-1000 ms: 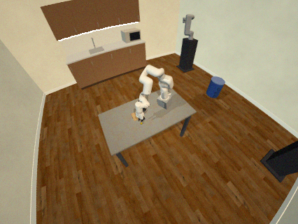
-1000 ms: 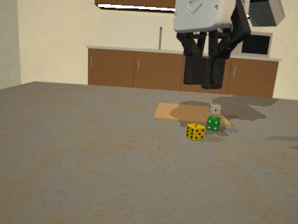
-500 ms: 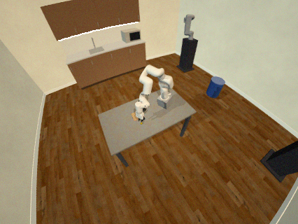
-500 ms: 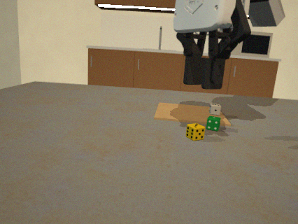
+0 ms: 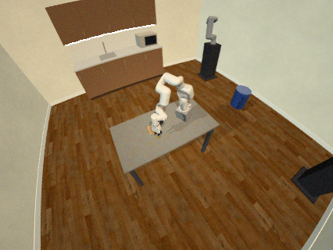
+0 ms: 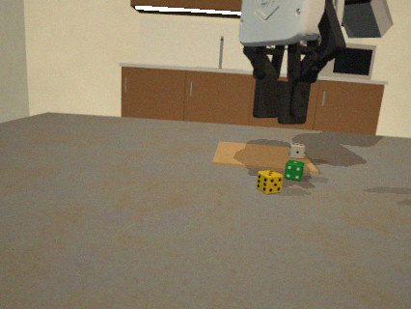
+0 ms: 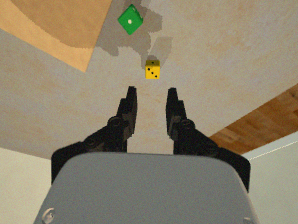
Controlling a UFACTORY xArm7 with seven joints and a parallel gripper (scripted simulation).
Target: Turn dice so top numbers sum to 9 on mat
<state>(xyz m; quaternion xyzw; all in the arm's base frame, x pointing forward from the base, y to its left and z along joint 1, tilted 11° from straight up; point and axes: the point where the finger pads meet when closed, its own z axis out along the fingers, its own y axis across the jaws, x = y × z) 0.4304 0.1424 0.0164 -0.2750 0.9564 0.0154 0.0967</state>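
Right now my hand is 9 cm above the yellow die. From my hand the other things lie so: tan mat: 15 cm to the right, 9 cm below; white die: 5 cm behind, 15 cm to the right, 8 cm below; green die: 3 cm behind, 5 cm to the right, 9 cm below.
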